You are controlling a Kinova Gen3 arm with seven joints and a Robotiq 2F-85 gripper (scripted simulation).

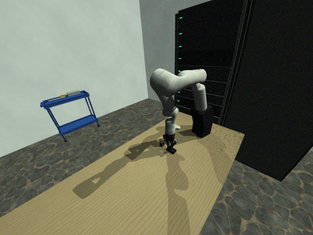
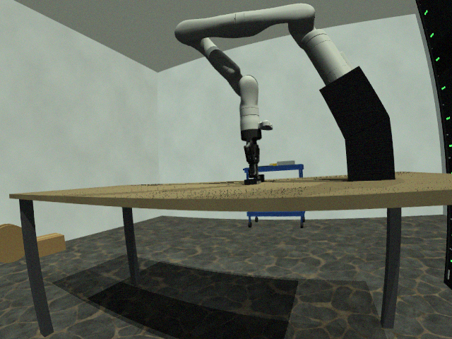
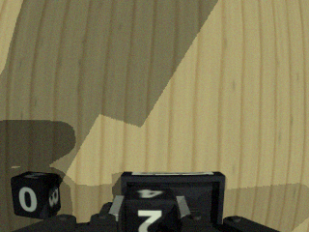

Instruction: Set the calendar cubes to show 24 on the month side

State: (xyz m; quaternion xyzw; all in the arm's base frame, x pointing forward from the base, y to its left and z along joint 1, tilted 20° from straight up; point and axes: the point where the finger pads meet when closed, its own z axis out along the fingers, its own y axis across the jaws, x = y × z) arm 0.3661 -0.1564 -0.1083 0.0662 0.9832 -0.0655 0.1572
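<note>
Right now the black date cube is 1 cm below my hand. Also, from my hand: black tray: 4 cm below, 2 cm to the left; black cube: 9 cm to the right, 4 cm below, 1 cm behind.
</note>
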